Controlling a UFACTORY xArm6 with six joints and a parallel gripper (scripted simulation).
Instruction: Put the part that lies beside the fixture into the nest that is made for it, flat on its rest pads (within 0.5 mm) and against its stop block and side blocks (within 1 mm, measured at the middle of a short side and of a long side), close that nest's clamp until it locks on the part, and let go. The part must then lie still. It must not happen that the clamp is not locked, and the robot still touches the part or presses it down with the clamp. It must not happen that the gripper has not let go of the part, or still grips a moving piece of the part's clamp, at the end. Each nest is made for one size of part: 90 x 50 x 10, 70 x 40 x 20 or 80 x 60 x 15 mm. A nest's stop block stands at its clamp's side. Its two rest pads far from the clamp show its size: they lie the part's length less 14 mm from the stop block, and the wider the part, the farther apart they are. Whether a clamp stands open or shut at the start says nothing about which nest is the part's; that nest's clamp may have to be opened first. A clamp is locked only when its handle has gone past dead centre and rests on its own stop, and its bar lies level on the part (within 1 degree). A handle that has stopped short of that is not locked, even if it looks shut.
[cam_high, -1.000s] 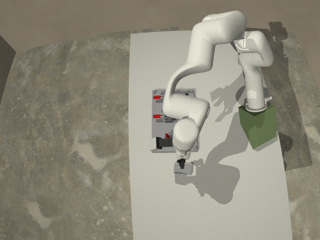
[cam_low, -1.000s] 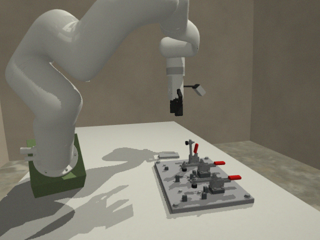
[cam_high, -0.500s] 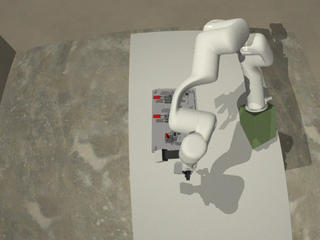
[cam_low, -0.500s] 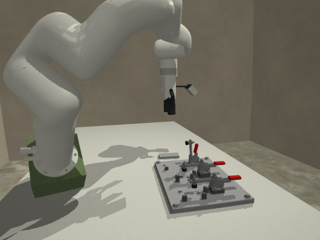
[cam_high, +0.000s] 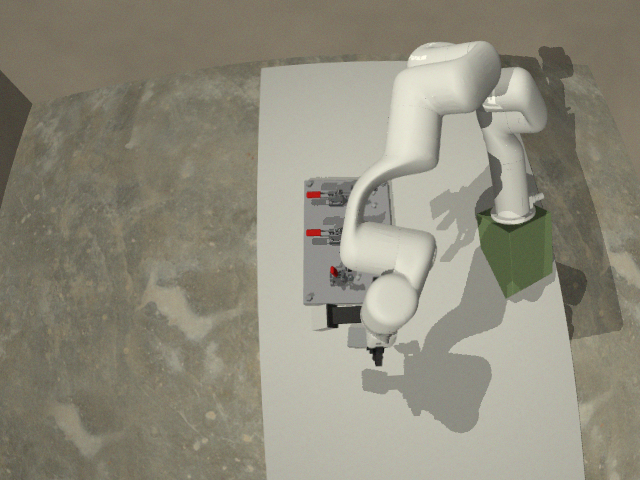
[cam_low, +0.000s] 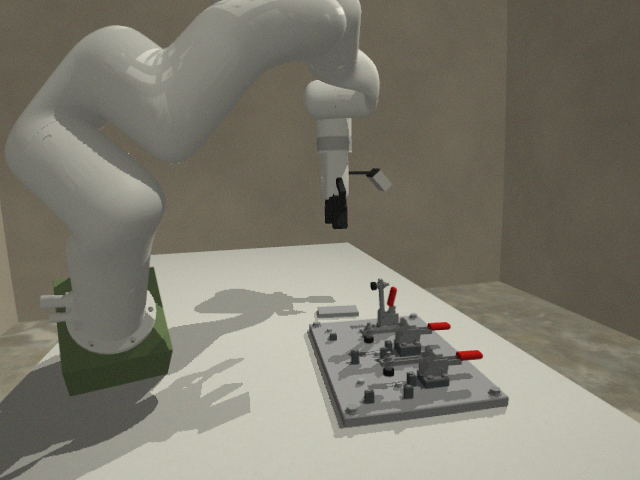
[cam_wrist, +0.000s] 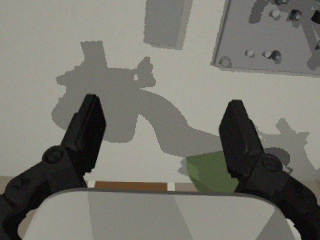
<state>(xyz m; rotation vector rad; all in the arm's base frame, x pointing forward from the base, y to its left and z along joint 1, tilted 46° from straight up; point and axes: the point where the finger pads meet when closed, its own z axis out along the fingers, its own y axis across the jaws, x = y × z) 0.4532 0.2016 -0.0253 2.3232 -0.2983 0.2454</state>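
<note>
Right now the flat grey block is 210 mm below my hand. The rest, counted from my hand: fixture plate: 40 mm behind, 260 mm to the right, 210 mm below.
</note>
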